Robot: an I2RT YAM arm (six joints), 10 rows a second.
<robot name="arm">
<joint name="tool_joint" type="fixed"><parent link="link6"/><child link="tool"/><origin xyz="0 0 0" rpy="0 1.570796 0"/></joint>
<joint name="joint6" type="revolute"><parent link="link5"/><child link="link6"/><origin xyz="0.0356 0 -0.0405" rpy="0 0 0"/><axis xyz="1 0 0"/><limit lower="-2.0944" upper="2.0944"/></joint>
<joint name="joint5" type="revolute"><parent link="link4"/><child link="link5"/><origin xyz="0.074 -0.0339 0.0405" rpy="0 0 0"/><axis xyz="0 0 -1"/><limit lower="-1.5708" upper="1.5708"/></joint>
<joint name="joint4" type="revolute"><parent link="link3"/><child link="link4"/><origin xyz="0.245 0.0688 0.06" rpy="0 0 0"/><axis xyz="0 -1 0"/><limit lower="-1.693" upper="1.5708"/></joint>
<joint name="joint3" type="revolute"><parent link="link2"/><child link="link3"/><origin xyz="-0.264 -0.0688 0" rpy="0 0 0"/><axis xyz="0 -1 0"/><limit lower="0" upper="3.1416"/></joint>
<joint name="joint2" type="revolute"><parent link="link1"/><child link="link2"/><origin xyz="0.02 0.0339 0.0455" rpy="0 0 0"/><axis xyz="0 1 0"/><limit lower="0" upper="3.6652"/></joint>
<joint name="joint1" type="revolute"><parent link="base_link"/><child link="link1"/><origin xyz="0 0 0.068" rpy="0 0 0"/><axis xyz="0 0 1"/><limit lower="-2.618" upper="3.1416"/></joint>
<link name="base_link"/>
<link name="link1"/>
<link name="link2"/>
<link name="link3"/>
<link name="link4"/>
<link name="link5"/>
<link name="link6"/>
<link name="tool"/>
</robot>
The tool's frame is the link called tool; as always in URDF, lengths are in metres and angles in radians.
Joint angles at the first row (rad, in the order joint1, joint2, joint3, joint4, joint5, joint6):
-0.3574 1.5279 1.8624 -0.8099 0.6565 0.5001
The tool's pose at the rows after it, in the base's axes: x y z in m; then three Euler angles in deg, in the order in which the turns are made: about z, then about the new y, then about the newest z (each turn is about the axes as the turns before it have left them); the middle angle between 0 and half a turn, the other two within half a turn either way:
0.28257 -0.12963 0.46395 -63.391 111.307 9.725
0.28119 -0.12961 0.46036 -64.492 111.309 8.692
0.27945 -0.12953 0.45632 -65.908 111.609 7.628
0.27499 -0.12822 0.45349 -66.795 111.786 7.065
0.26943 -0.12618 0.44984 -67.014 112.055 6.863
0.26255 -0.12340 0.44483 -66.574 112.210 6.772
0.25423 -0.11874 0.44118 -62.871 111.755 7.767
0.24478 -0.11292 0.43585 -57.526 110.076 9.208
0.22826 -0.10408 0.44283 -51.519 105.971 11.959
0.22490 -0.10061 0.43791 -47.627 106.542 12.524
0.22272 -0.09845 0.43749 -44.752 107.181 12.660
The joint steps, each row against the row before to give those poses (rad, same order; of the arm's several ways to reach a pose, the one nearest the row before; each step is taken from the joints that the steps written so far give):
0.0000 -0.0061 -0.0185 -0.0016 0.0307 -0.0046
0.0000 -0.0093 -0.0230 0.0062 0.0169 -0.0061
0.0000 -0.0076 -0.0199 -0.0047 0.0198 0.0015
0.0000 -0.0184 -0.0261 -0.0030 0.0123 0.0030
0.0000 -0.0261 -0.0368 0.0030 0.0016 0.0031
0.0000 -0.0368 -0.0535 0.0169 -0.0076 -0.0046
0.0000 -0.0551 -0.0720 0.0536 -0.0535 -0.0306
0.0000 -0.0721 -0.0996 0.0935 -0.0752 -0.0476
0.0000 -0.0873 -0.0678 0.0875 -0.0828 -0.0414
0.0000 -0.0263 -0.0354 0.0093 -0.0660 -0.0092
-0.0016 -0.0108 -0.0047 -0.0107 -0.0505 -0.0107

